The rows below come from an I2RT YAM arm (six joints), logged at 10 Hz.
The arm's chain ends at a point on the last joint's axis. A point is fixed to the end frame.
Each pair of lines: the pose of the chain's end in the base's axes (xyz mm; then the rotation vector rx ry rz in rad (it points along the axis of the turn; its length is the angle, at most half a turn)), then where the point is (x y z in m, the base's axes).
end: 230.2 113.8 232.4 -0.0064 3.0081 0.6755
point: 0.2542 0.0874 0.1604
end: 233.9 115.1 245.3 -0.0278 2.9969 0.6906
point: 0.2589 0.0898 0.1733
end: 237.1 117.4 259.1 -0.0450 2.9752 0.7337
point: 0.2633 0.0945 0.1867
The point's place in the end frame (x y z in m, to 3 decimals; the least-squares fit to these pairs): -0.020 -0.055 0.055
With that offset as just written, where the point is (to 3 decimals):
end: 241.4 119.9 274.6 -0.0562 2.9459 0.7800
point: 0.269 0.100 0.202
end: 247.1 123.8 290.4 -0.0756 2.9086 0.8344
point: 0.277 0.107 0.218
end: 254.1 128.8 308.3 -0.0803 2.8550 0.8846
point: 0.286 0.115 0.236
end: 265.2 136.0 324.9 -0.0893 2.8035 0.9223
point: 0.300 0.124 0.253
